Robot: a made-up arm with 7 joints. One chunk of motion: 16 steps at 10 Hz.
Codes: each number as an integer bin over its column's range. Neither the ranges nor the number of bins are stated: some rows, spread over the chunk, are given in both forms.
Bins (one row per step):
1: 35 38 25 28 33 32 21
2: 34 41 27 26 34 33 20
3: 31 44 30 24 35 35 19
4: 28 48 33 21 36 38 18
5: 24 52 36 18 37 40 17
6: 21 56 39 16 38 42 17
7: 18 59 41 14 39 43 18
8: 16 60 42 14 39 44 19
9: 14 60 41 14 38 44 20
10: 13 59 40 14 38 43 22
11: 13 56 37 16 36 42 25
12: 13 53 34 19 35 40 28
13: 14 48 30 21 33 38 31
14: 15 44 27 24 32 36 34
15: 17 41 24 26 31 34 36
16: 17 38 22 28 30 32 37
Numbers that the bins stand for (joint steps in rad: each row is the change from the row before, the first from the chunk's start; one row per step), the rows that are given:
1: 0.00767 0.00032 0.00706 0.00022 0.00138 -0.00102 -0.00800
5: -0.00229 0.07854 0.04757 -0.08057 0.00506 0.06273 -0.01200
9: -0.01133 0.12324 0.06598 -0.11289 0.00598 0.09460 -0.00900
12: -0.01224 0.08413 0.04021 -0.07249 0.00322 0.06273 -0.00100
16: -0.00862 0.00032 -0.00398 0.00022 -0.00138 -0.00102 0.00800
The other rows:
2: 0.00676 0.01708 0.01443 -0.01594 0.00230 0.00695 -0.00900
3: 0.00405 0.03384 0.02548 -0.03210 0.00322 0.02289 -0.01000
4: 0.00133 0.05619 0.03652 -0.05633 0.00414 0.04679 -0.01100
6: -0.00500 0.10089 0.05862 -0.09673 0.00598 0.07867 -0.01200
7: -0.00771 0.11765 0.06598 -0.11289 0.00690 0.08663 -0.01100
8: -0.00952 0.12324 0.06967 -0.11289 0.00690 0.09460 -0.01000
10: -0.01224 0.11765 0.06230 -0.11289 0.00598 0.08663 -0.00700
11: -0.01224 0.10089 0.05125 -0.09673 0.00414 0.07867 -0.00400
13: -0.01133 0.05619 0.02548 -0.05633 0.00138 0.04679 0.00200
14: -0.01043 0.03384 0.01443 -0.03210 0.00046 0.03086 0.00500
15: -0.00862 0.01708 0.00338 -0.01594 -0.00046 0.01492 0.00700

